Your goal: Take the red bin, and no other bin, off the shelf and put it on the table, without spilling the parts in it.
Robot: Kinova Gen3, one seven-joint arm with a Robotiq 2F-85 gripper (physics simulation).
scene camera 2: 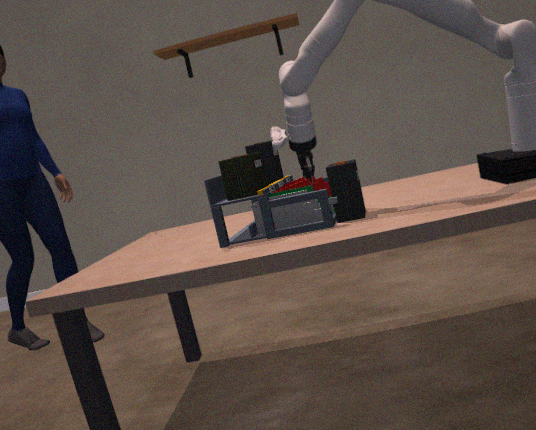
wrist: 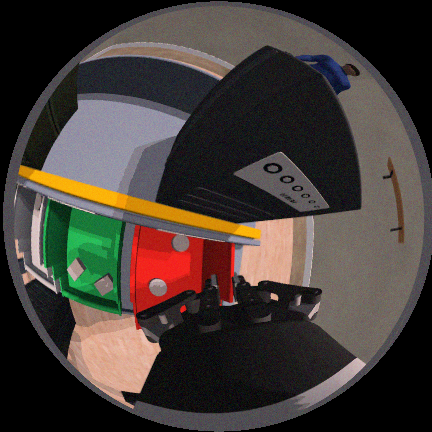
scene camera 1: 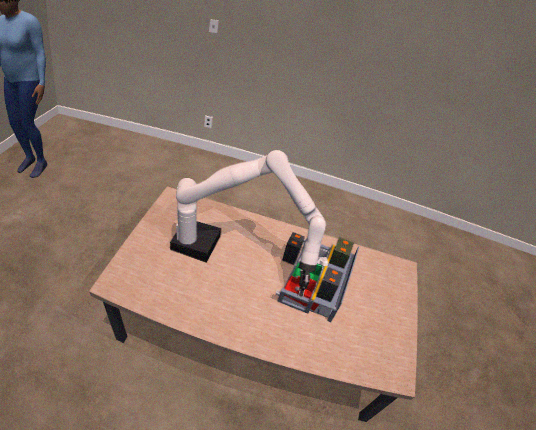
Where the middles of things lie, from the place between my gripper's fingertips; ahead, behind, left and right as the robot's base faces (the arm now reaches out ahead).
Now: the red bin (wrist: 152, 255) 5 cm to the left of my hand, 3 cm below it and 1 cm ahead of it. From my hand the other things lie so: green bin (wrist: 68, 232) (17 cm to the left, 4 cm below, 3 cm ahead); then dark box with orange marks (scene camera 2: 343, 178) (29 cm to the left, 9 cm behind, 1 cm below); then yellow rail (wrist: 103, 196) (16 cm to the left, 8 cm ahead, 3 cm above).
